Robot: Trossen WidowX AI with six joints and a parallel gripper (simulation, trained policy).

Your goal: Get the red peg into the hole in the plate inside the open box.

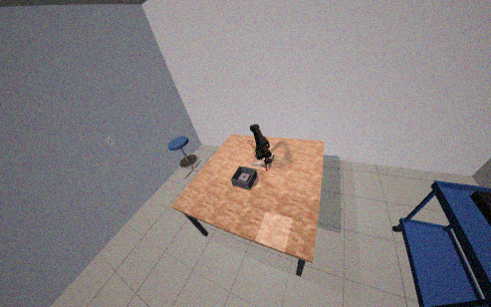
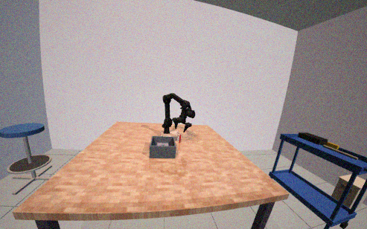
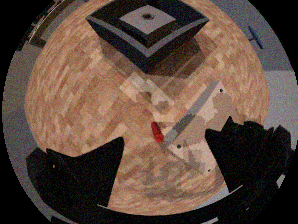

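Right now my gripper tip is 80 mm above the red peg, 10 mm to the right of it and 10 mm past it. The rest, counted from my gripper tip: dark box (160 mm to the right, 160 mm ahead, 100 mm below); then grey plate (160 mm to the right, 160 mm ahead, 80 mm below).
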